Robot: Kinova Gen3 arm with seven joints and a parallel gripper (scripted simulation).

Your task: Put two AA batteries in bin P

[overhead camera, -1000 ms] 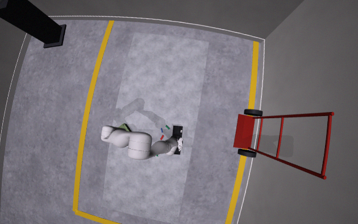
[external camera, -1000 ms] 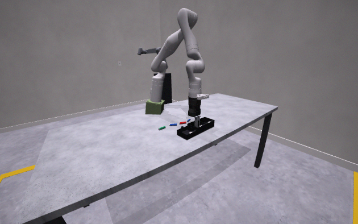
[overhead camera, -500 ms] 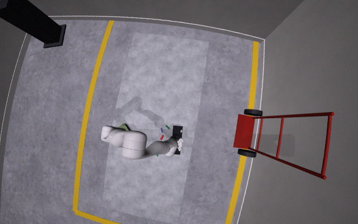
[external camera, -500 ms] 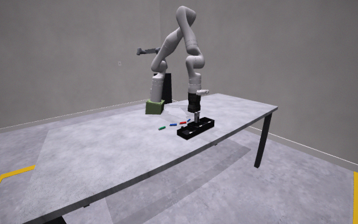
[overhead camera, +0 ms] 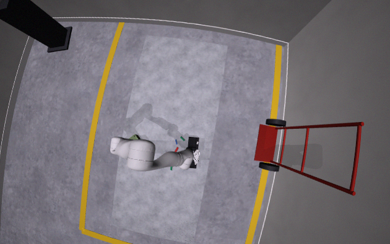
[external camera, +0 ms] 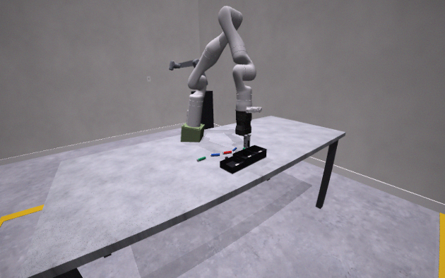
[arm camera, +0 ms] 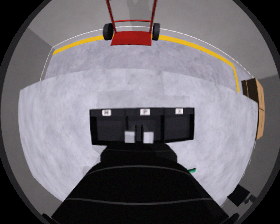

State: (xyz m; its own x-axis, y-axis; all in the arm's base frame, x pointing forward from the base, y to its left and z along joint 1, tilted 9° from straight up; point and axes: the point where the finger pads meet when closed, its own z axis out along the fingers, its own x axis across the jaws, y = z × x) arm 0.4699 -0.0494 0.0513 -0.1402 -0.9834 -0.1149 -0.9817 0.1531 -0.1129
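The red battery is 13 cm behind my hand and 9 cm below it. Also, from my hand: small dark thing 9 cm below, 9 cm behind, 4 cm to the right; then black bin 7 cm below, 1 cm to the right.
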